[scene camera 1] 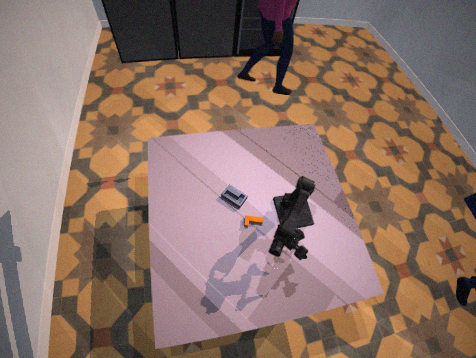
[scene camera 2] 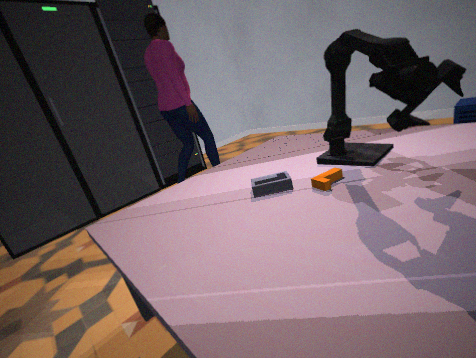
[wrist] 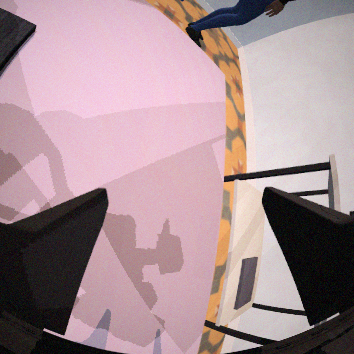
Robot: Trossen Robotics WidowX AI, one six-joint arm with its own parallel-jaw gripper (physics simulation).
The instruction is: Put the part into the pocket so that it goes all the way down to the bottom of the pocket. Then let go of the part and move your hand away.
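Frame: origin at the arm's base, x ahead, y left, z up, level; millimetres.
Seen in the pictures: gripper, fingertip midpoint: [scene camera 2: 444, 110] [wrist: 186, 195]; arm's base, origin of the base link: [scene camera 1: 286, 203] [scene camera 2: 337, 153].
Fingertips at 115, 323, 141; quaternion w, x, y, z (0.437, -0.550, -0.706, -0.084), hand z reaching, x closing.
Note:
Pixels of each thing's top centre, then the offset from my fingertips to it, as dx, dy, dz. Level surfaces: height alone.
- orange L-shaped part, middle of its top: [scene camera 2: 329, 174] [scene camera 1: 254, 221] +126, -284, -135
- grey block with the L-shaped pocket, middle of its top: [scene camera 2: 269, 178] [scene camera 1: 234, 194] +176, -481, -129
- pink table, its level: dz -165
The orange L-shaped part [scene camera 1: 255, 219] [scene camera 2: 325, 181] lies flat on the pink table, between the pocket block and the arm's base. The grey block with the L-shaped pocket [scene camera 1: 235, 202] [scene camera 2: 272, 188] sits on the table a short way from the part, apart from it. Its dark recess faces up and holds no orange part. My gripper [scene camera 1: 288, 250] [scene camera 2: 445, 109] [wrist: 186, 195] is wide open and empty, raised above the table on the far side of the part from the block. Neither the part nor the block shows in the wrist view.
The arm's black base plate [scene camera 1: 300, 215] [scene camera 2: 355, 154] [wrist: 10, 37] stands beside the part. The pink table [scene camera 1: 185, 240] [scene camera 2: 200, 260] [wrist: 125, 75] carries arm shadows. Dark cabinets [scene camera 1: 145, 30] [scene camera 2: 55, 110] and a person in magenta [scene camera 1: 277, 10] [scene camera 2: 170, 80] stand beyond it.

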